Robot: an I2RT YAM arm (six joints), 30 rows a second.
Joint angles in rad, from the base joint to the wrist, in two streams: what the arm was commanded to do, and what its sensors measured. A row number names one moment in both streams.
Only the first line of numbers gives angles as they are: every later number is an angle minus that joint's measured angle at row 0.
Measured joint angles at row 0:
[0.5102, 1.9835, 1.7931, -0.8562, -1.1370, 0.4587]
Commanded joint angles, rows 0 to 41:
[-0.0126, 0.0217, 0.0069, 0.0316, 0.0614, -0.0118]
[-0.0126, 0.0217, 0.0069, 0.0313, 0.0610, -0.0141]
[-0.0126, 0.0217, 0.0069, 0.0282, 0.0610, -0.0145]
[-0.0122, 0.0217, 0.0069, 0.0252, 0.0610, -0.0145]
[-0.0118, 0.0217, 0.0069, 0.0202, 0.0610, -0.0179]
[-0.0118, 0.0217, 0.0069, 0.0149, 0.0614, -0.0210]
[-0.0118, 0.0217, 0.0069, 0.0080, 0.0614, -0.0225]
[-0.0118, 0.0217, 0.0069, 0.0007, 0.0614, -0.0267]
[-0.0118, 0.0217, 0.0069, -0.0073, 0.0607, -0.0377]
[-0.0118, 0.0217, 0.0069, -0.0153, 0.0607, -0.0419]
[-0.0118, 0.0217, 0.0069, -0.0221, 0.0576, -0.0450]
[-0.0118, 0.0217, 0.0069, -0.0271, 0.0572, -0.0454]
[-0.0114, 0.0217, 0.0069, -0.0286, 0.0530, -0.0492]
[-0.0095, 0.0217, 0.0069, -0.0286, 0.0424, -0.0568]
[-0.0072, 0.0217, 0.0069, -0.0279, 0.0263, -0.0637]
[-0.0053, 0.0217, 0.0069, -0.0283, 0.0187, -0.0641]
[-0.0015, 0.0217, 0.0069, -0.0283, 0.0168, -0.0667]
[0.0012, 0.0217, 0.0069, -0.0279, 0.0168, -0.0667]
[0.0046, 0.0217, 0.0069, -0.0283, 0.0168, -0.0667]
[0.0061, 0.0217, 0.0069, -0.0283, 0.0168, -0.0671]
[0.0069, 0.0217, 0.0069, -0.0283, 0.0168, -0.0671]
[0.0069, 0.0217, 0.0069, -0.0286, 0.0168, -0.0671]
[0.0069, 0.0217, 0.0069, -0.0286, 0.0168, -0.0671]
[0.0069, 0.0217, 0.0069, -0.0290, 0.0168, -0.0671]
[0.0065, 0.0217, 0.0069, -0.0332, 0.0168, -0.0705]
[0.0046, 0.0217, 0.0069, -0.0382, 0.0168, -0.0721]
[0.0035, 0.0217, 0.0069, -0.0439, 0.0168, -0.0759]
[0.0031, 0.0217, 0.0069, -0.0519, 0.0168, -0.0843]
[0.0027, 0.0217, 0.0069, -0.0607, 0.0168, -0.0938]
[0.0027, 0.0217, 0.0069, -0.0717, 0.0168, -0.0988]
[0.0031, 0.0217, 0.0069, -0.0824, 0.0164, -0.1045]
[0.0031, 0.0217, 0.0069, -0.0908, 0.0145, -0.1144]
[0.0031, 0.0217, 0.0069, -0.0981, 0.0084, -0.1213]
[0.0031, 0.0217, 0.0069, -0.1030, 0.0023, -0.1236]
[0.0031, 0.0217, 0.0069, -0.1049, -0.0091, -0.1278]
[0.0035, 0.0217, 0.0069, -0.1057, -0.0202, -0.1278]
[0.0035, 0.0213, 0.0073, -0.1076, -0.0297, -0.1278]
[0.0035, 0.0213, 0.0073, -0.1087, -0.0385, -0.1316]
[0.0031, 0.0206, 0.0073, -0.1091, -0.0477, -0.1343]
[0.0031, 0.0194, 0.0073, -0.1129, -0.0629, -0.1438]
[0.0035, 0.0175, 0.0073, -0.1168, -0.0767, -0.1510]
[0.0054, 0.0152, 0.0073, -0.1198, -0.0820, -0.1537]
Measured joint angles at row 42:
[0.0012, 0.0095, 0.0000, -0.1164, -0.0267, -0.1220]
